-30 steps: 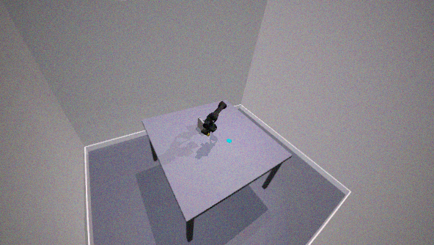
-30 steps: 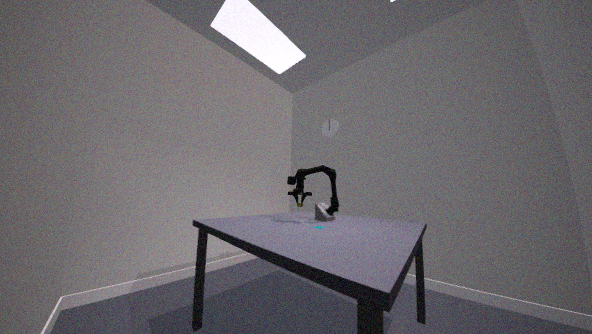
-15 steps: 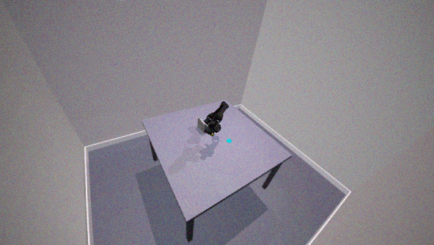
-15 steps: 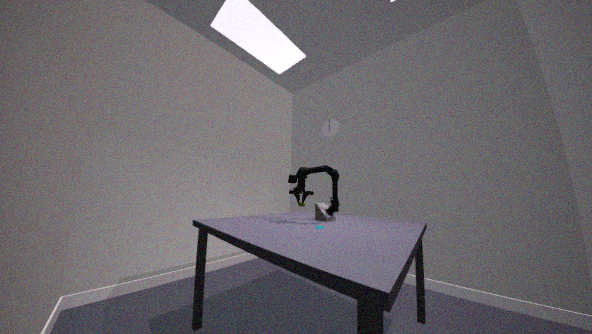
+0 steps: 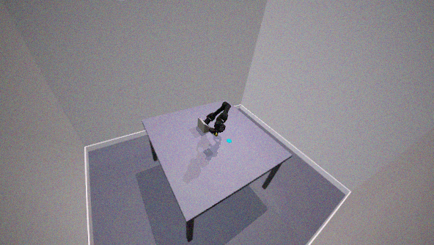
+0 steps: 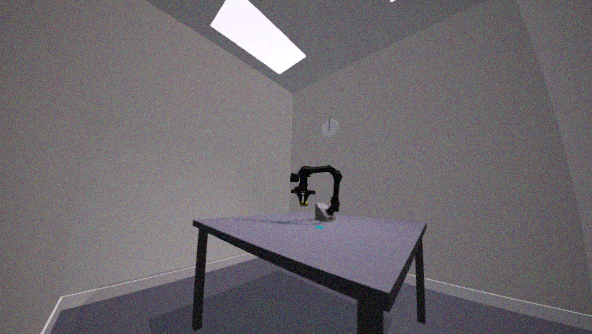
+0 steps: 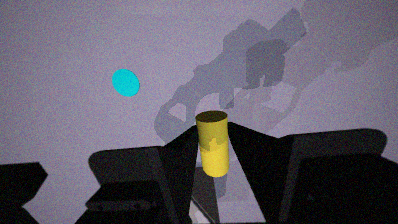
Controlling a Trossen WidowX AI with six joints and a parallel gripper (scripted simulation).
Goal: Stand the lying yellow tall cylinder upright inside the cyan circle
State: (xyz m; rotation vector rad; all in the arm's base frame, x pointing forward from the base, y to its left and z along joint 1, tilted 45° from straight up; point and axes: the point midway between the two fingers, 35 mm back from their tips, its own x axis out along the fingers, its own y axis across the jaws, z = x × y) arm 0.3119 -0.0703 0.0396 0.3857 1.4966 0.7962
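Now: the cyan circle 20 mm ahead of my gripper tip, 180 mm to the left of it and 140 mm below it. Round my gripper tip: yellow tall cylinder (20 mm behind).
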